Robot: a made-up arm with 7 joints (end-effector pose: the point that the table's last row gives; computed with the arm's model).
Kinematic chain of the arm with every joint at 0, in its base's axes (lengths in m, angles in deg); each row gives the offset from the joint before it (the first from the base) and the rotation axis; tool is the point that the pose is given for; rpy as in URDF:
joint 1: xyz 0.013 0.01 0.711 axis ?
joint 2: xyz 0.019 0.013 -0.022 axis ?
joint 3: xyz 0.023 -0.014 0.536 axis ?
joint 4: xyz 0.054 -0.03 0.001 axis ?
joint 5: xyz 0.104 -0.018 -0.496 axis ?
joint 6: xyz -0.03 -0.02 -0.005 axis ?
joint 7: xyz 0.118 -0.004 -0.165 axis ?
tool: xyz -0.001 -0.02 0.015 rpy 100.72 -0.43 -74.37
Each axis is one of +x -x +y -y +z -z.
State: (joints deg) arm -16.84 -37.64 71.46 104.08 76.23 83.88 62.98
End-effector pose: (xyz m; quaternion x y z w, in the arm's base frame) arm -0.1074 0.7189 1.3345 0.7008 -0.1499 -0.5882 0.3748
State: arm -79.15 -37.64 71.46 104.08 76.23 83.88 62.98
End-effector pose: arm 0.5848 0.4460 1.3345 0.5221 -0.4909 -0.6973 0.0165
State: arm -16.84 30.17 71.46 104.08 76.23 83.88 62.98
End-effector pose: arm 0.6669 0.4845 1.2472 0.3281 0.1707 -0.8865 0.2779
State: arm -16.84 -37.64 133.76 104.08 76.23 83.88 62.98
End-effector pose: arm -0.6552 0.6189 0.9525 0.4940 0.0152 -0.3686 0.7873
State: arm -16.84 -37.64 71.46 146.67 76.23 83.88 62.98
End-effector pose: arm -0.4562 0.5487 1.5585 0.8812 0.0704 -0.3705 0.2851
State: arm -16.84 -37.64 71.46 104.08 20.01 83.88 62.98
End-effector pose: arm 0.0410 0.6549 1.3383 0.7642 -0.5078 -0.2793 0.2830
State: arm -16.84 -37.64 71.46 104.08 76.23 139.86 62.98
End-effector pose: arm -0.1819 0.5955 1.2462 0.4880 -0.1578 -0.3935 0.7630
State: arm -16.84 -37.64 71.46 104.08 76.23 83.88 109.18
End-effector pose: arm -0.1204 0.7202 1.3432 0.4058 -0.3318 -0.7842 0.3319
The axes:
joint 1: +z
joint 2: +y
joint 3: +z
joint 4: -y
joint 5: -z
joint 6: +y
joint 7: -z

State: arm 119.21 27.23 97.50 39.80 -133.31 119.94 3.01
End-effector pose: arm -0.6653 -0.0619 0.9151 -0.3660 -0.0301 -0.8179 0.4430
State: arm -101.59 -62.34 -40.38 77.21 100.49 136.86 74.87
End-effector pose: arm -0.1599 0.2702 1.4089 -0.4932 0.5151 0.4577 0.5310
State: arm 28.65 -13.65 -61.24 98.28 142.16 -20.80 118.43
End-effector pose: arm 0.4055 -0.4887 1.3552 0.3374 -0.5399 0.3371 0.6936
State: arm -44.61 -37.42 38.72 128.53 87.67 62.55 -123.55
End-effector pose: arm 0.0772 0.4771 1.7607 0.4895 -0.0427 0.8632 0.1164
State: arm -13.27 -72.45 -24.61 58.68 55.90 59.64 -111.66
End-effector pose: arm -0.0359 -0.2495 1.3596 0.6535 -0.4543 0.5796 0.1750
